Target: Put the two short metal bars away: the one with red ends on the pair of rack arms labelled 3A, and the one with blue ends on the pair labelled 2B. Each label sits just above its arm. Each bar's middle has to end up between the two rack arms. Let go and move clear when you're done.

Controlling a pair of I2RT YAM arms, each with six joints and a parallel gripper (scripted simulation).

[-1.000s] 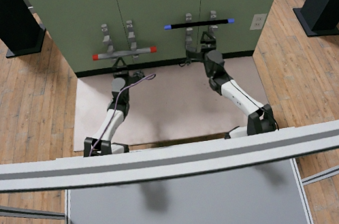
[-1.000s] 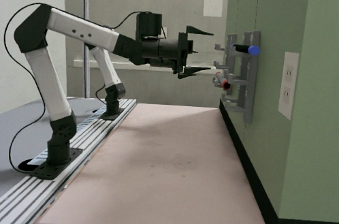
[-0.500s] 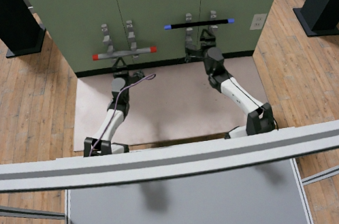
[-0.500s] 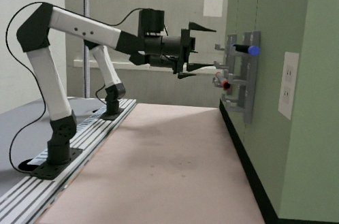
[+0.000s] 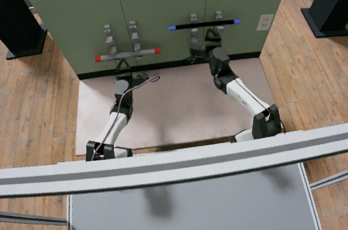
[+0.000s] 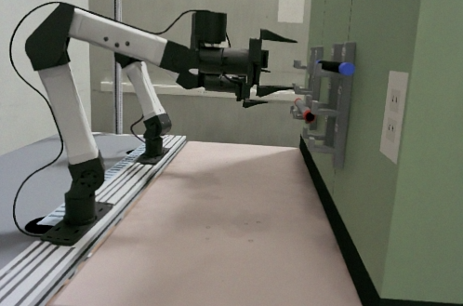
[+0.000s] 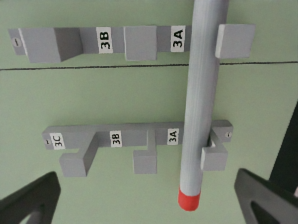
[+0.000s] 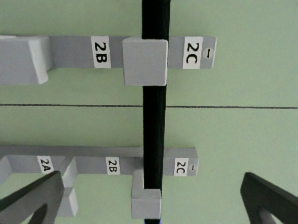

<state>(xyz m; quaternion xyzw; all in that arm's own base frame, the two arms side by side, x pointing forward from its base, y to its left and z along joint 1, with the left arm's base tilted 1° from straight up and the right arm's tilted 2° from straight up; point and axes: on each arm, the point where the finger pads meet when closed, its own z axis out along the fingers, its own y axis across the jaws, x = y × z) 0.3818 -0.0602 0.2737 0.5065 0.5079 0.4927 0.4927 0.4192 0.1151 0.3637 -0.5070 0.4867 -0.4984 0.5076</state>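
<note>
My right hand is 80 mm short of the blue-ended black bar. The rest, counted from my right hand: green wall (220 mm ahead, 180 mm to the left, 100 mm above); red-ended grey bar (70 mm ahead, 390 mm to the left, 140 mm below); outlet plate (120 mm ahead, 320 mm to the right, 50 mm below).
</note>
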